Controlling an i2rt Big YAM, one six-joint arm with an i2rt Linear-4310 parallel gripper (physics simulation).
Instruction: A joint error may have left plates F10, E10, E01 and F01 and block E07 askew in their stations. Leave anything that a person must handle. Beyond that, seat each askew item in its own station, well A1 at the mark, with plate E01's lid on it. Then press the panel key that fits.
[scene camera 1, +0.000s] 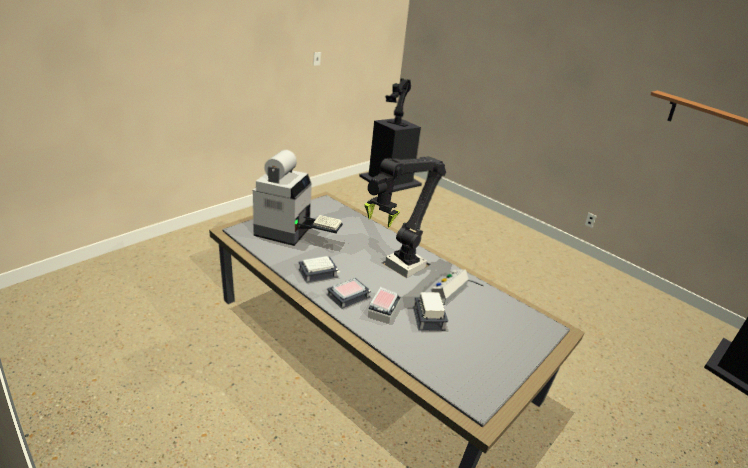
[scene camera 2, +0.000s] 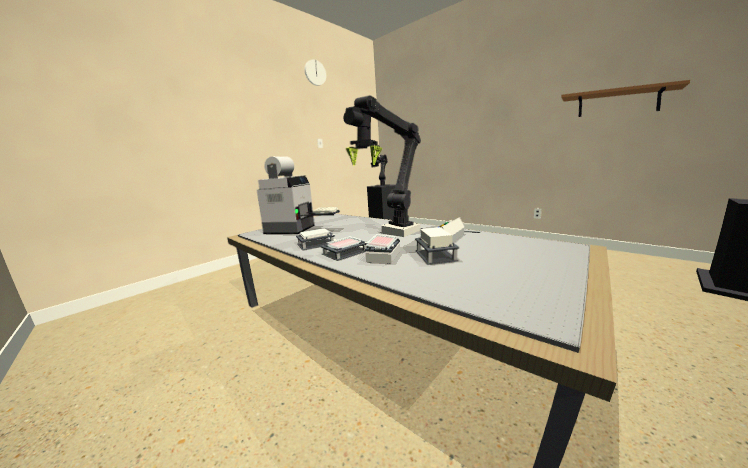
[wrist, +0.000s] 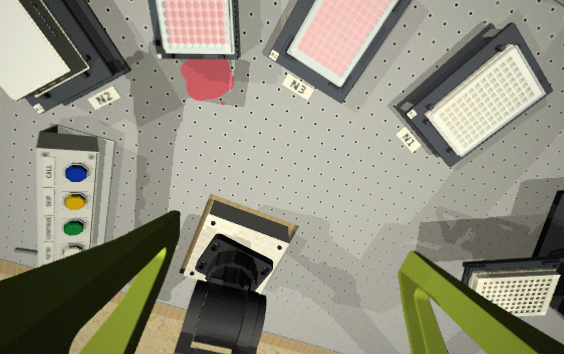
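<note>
My gripper (scene camera 1: 380, 217) (scene camera 2: 364, 158) (wrist: 294, 242) is open and empty, high above the table near the arm's base. A cream welled plate (scene camera 1: 318, 264) (scene camera 2: 314, 234) (wrist: 485, 100) sits at N1, with uneven margins in its holder. A pink plate (scene camera 1: 348, 288) (scene camera 2: 343, 242) (wrist: 345, 40) looks square at N3. Another pink plate (scene camera 1: 384, 299) (scene camera 2: 381, 241) (wrist: 196, 25) is on the middle station, beside a red spill (wrist: 207, 80). A tall white-topped item (scene camera 1: 431, 304) (scene camera 2: 436, 237) (wrist: 30, 55) is at N2, partly cut off in the wrist view. Item names and a separate lid cannot be made out.
The key panel (scene camera 1: 455, 284) (scene camera 2: 453, 229) (wrist: 59, 187) has blue CALL, yellow SKIP, green and partly hidden white keys. A grey machine (scene camera 1: 278, 212) (scene camera 2: 284, 206) shows a green light; its extended tray bears a cream plate (scene camera 1: 328, 222) (scene camera 2: 326, 210) (wrist: 517, 295). A second arm stands behind the table.
</note>
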